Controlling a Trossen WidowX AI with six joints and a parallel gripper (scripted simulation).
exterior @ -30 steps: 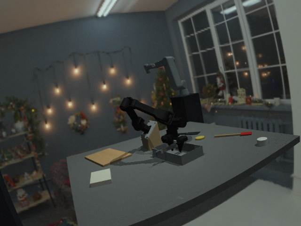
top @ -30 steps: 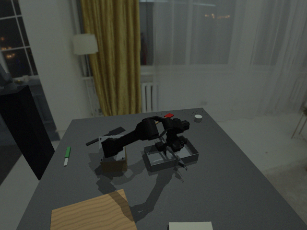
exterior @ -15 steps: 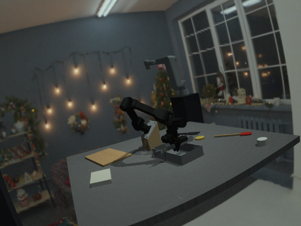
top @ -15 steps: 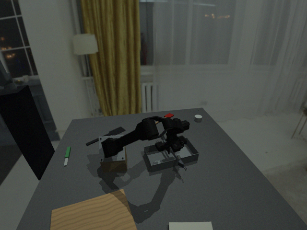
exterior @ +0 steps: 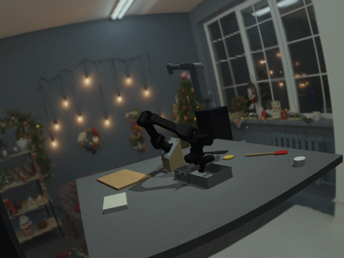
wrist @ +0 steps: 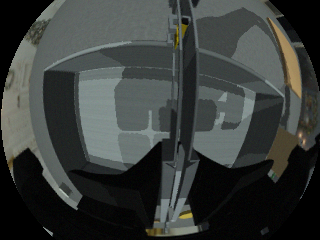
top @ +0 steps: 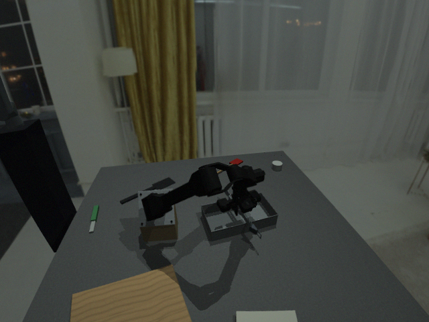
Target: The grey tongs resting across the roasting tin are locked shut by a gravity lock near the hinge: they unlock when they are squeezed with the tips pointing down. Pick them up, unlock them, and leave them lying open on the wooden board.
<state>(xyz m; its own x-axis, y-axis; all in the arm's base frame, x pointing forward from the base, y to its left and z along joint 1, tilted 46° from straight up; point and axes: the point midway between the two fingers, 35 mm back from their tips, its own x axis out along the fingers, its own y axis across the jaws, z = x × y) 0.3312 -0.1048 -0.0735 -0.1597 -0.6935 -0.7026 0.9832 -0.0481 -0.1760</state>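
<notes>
My gripper tip is now right at the roasting tin. From my gripper tip the other things lie so: dark knife (370 mm behind, 360 mm to the left, 30 mm below); red-headed spatula (460 mm to the left, 130 mm ahead, 30 mm below); white block (480 mm to the right, 90 mm behind, 20 mm below).
</notes>
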